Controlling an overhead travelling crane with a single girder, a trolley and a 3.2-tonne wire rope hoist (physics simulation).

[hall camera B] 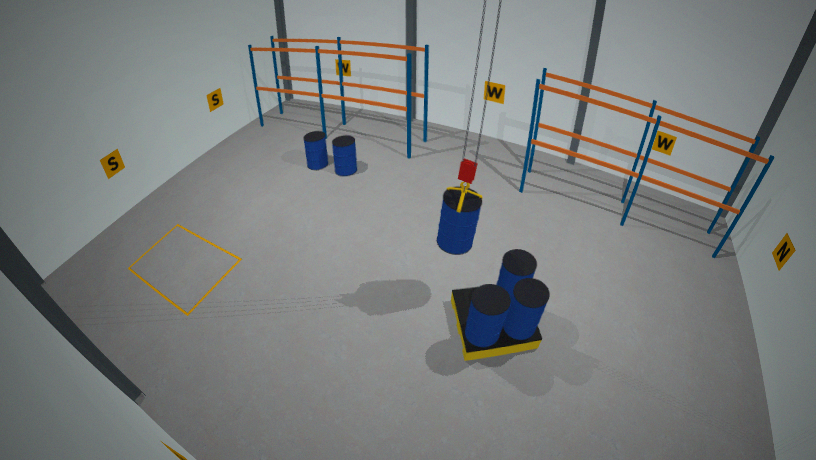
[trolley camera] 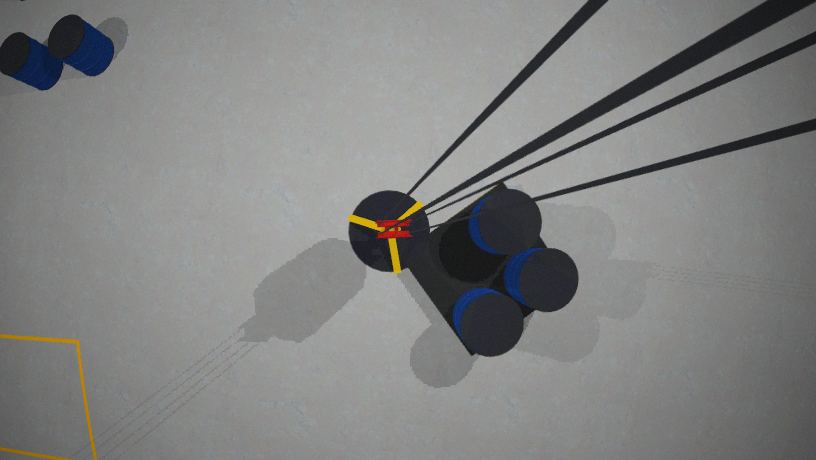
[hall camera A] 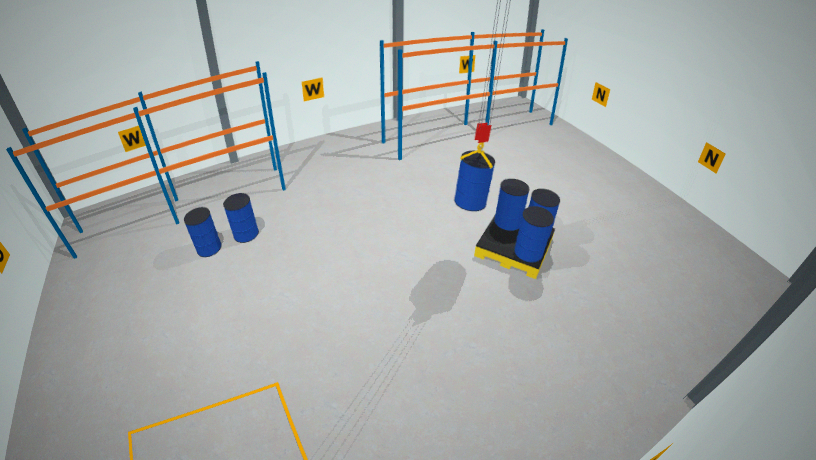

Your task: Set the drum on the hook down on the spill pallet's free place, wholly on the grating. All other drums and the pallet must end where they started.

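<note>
The blue drum (hall camera A: 473, 185) (hall camera B: 457, 228) (trolley camera: 368, 251) on the hook hangs upright in the air. My gripper (hall camera A: 478, 156) (hall camera B: 463, 197) (trolley camera: 393, 231), a yellow three-armed lifter under the red hook block (hall camera A: 482, 132) (hall camera B: 467, 170), is shut on its rim. The yellow spill pallet (hall camera A: 496, 246) (hall camera B: 502, 351) (trolley camera: 434, 280) with black grating carries three blue drums: one drum (hall camera A: 511, 205) (trolley camera: 508, 221), a second (hall camera A: 534, 237) (trolley camera: 491, 322), a third (hall camera A: 544, 200) (trolley camera: 548, 280). In the trolley view the hanging drum is left of the free place, its lid overlapping the pallet's left corner. Hall camera B partly hides the free place.
Two more blue drums, one (hall camera A: 202, 231) (hall camera B: 315, 151) (trolley camera: 31, 60) and another (hall camera A: 240, 218) (hall camera B: 344, 155) (trolley camera: 82, 45), stand on the floor near a rack (hall camera A: 157, 157) (hall camera B: 409, 114). Another rack (hall camera A: 399, 114) (hall camera B: 640, 171) stands along the wall. A yellow outline (hall camera A: 202, 408) (hall camera B: 214, 287) (trolley camera: 85, 394) marks the floor.
</note>
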